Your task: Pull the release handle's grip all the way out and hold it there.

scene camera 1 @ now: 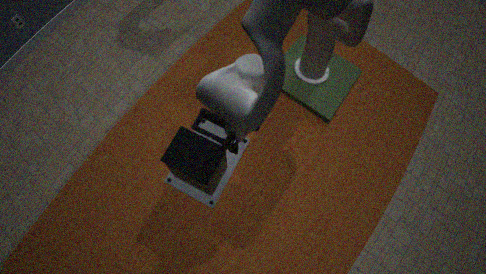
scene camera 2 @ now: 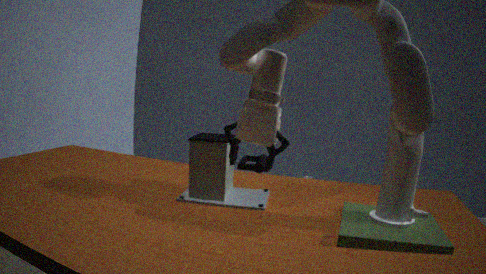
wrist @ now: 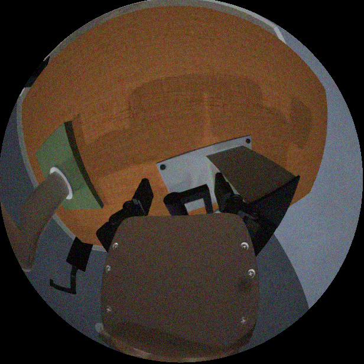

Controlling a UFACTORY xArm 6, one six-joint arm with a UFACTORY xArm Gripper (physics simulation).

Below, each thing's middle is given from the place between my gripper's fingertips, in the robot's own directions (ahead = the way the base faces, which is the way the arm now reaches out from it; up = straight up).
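Labels:
With the grey base plate point(scene camera 2: 240, 198) as my reference, I find my hand 11 cm above it, 6 cm to the left of it and 9 cm short of it.

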